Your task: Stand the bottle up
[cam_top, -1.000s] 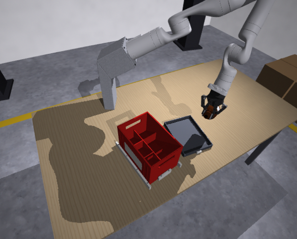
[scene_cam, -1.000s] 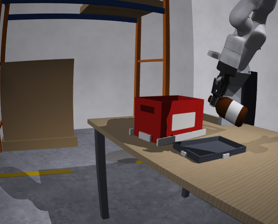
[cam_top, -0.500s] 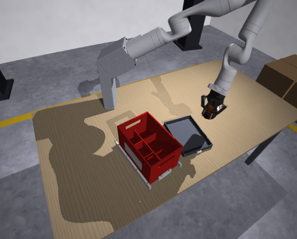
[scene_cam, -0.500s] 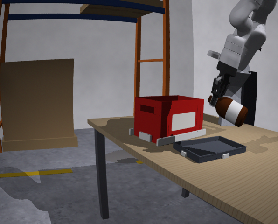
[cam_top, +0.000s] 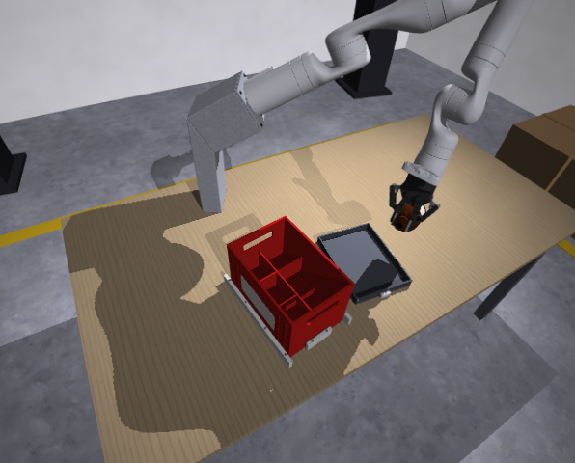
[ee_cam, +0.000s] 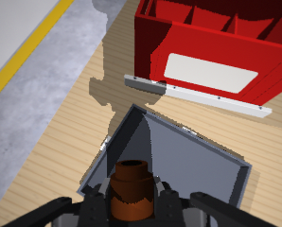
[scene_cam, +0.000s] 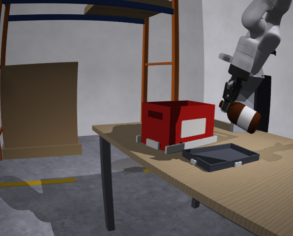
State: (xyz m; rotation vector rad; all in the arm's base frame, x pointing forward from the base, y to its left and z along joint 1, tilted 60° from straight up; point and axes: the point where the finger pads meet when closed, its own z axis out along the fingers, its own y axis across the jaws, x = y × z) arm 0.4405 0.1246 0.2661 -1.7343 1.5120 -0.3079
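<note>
Now: the brown bottle 2 cm behind my hand, 4 cm to the left of it and 2 cm below it. Round my hand: dark grey tray 4 cm behind, 5 cm to the right, 19 cm below; then red crate 2 cm ahead, 33 cm to the right, 12 cm below.
</note>
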